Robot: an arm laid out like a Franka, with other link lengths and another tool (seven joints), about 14 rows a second.
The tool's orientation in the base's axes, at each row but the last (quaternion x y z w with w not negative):
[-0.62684 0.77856 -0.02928 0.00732]
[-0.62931 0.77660 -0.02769 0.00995]
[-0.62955 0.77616 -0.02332 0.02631]
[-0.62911 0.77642 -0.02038 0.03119]
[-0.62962 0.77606 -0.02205 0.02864]
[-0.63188 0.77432 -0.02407 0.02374]
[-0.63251 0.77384 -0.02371 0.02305]
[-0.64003 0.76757 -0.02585 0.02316]
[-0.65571 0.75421 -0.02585 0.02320]
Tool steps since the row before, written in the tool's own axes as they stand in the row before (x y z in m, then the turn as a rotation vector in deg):
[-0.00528 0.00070 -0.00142 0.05 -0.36 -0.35]
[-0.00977 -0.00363 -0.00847 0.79 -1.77 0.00]
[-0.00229 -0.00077 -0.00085 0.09 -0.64 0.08]
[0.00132 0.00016 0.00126 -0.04 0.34 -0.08]
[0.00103 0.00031 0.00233 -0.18 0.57 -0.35]
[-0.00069 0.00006 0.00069 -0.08 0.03 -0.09]
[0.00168 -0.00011 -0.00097 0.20 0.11 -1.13]
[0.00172 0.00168 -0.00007 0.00 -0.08 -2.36]
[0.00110 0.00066 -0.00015 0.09 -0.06 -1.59]
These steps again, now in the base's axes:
[0.00038 0.00536 0.00125 0.32 -0.11 0.37]
[0.00515 0.00906 0.00847 1.56 -1.14 0.11]
[0.00116 0.00208 0.00093 0.61 -0.22 -0.04]
[-0.00034 -0.00125 -0.00130 -0.33 0.11 0.06]
[-0.00035 -0.00094 -0.00236 -0.54 0.29 0.31]
[0.00013 0.00068 -0.00069 -0.02 0.09 0.09]
[-0.00029 -0.00166 0.00097 -0.22 -0.17 1.12]
[-0.00196 -0.00139 -0.00005 -0.08 0.01 2.36]
[-0.00082 -0.00100 0.00010 -0.06 -0.08 1.59]

